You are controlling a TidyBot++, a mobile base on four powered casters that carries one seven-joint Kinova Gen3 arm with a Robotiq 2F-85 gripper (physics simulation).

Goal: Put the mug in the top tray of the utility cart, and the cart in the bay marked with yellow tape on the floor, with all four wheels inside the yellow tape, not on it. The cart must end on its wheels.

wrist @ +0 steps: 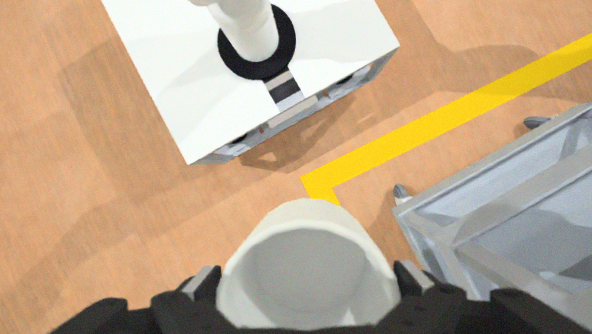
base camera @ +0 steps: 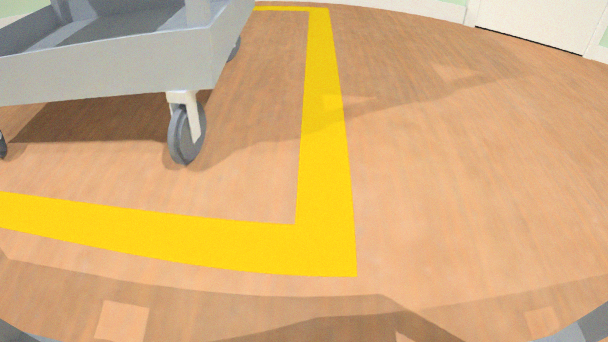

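Observation:
My gripper (wrist: 307,284) is shut on the white mug (wrist: 305,212), whose open rim faces the wrist camera. The grey utility cart (base camera: 115,65) (wrist: 435,195) stands on its wheels, at the upper left in the base view and at the lower right in the wrist view. Its near wheel (base camera: 186,132) is inside the yellow tape (base camera: 324,150) (wrist: 415,135), apart from it. Another wheel (base camera: 2,145) shows at the left edge, also inside the front strip. Part of the cart is cut off, so I cannot tell where all four wheels stand. The mug is beside the cart in the wrist view, not over its tray.
My white base (wrist: 190,115) stands outside the tape, near a corner of the marked bay. A pale wall (base camera: 420,7) and a white door (base camera: 540,22) are at the back in the base view. Shadows fall across the wooden floor (base camera: 475,190).

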